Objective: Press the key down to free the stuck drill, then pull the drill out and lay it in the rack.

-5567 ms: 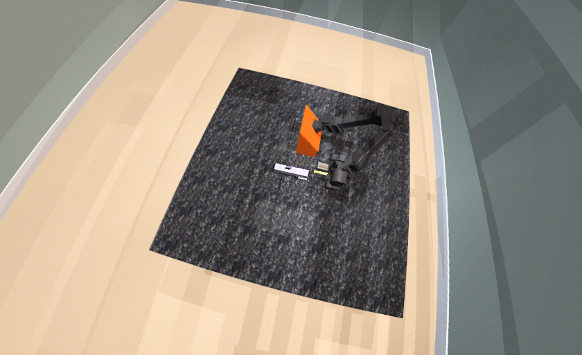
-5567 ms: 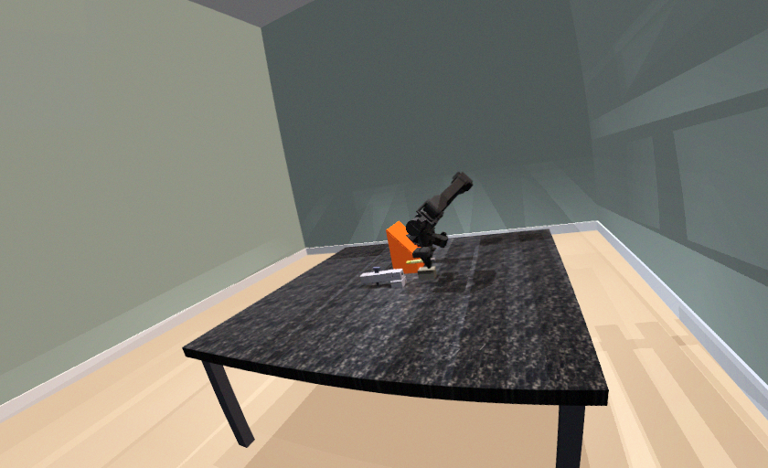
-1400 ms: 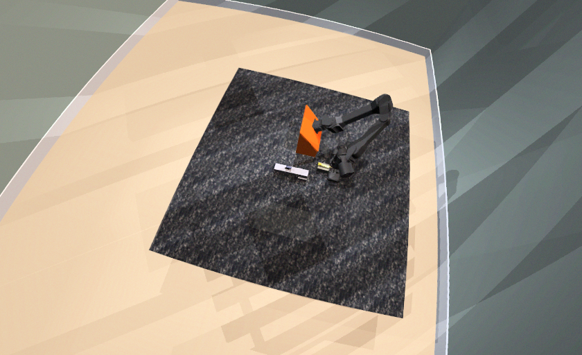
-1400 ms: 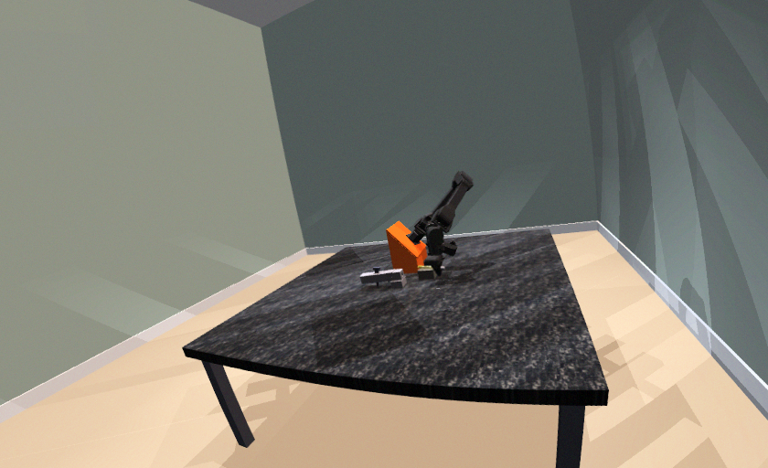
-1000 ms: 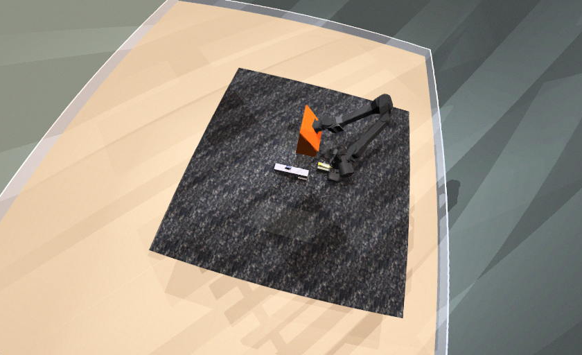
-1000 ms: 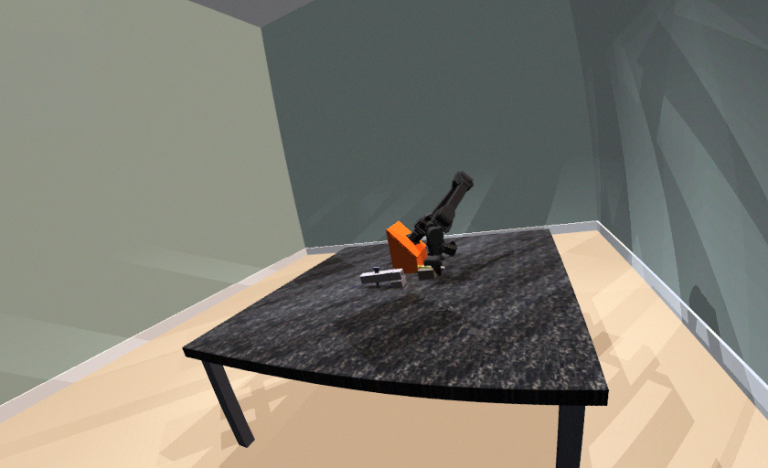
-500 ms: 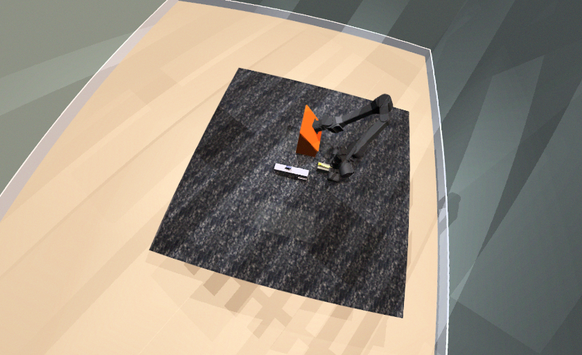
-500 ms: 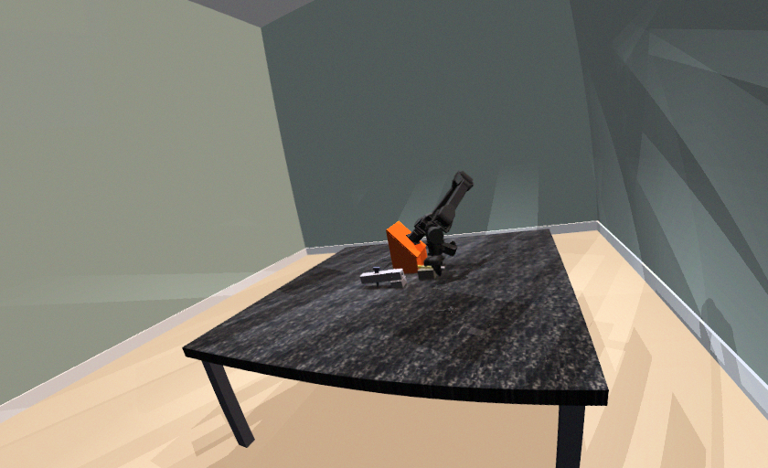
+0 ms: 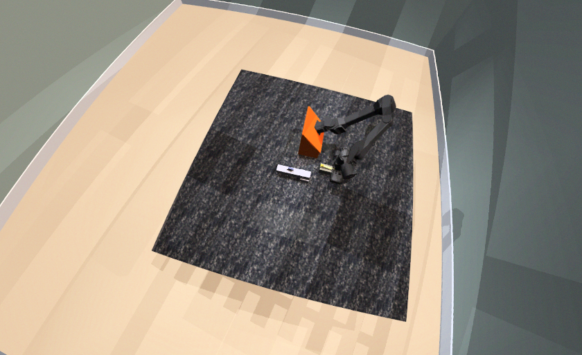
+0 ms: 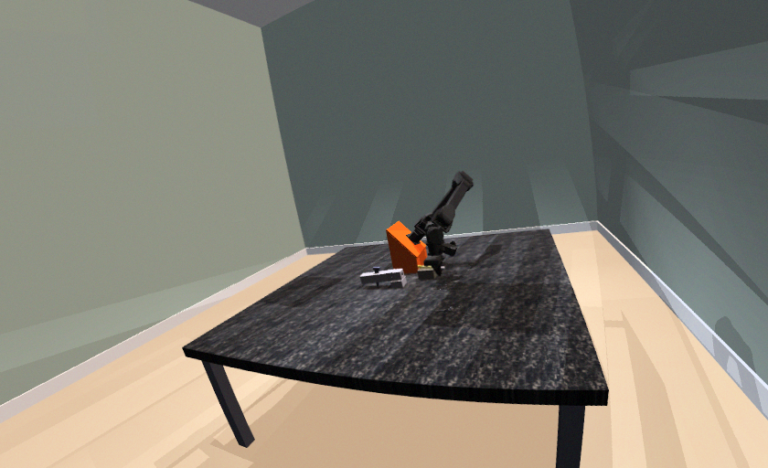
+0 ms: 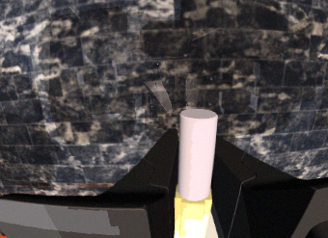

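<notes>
My gripper tip is 40 mm to the left of the drill and 40 mm below it. Also, from my gripper tip: light grey housing block 210 mm to the right, 100 mm ahead, 30 mm above; then small dark key 240 mm to the right, 100 mm ahead, 40 mm above.
</notes>
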